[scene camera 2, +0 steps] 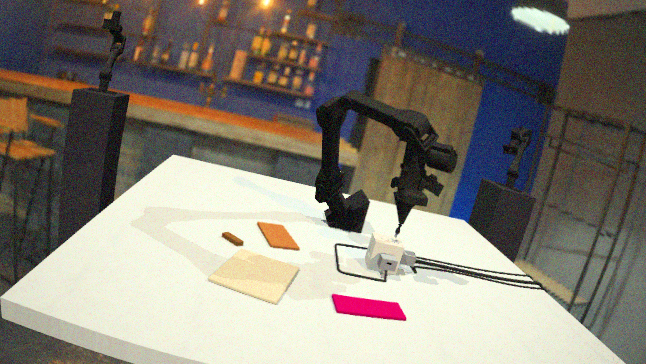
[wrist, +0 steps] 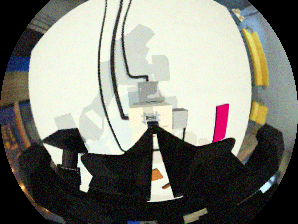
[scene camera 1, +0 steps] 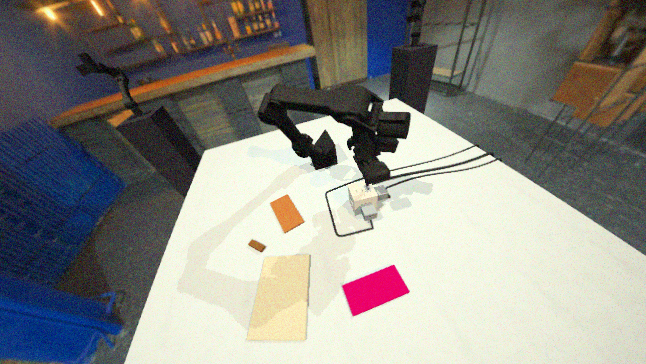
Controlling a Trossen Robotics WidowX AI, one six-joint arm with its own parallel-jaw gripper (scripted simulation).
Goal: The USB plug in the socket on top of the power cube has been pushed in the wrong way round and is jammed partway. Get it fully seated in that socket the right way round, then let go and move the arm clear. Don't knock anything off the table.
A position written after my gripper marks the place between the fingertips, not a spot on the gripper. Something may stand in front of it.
Observation:
My gripper (scene camera 2: pixel 400 223) holds a USB plug. Also in view: an orange card (scene camera 1: pixel 286 213) and a magenta card (scene camera 1: pixel 368 292).
The orange card is seen too in scene camera 2 (scene camera 2: pixel 276 235). The magenta card shows as well in scene camera 2 (scene camera 2: pixel 349 305). My gripper also shows in the wrist view (wrist: pixel 154 130) and in scene camera 1 (scene camera 1: pixel 367 178).

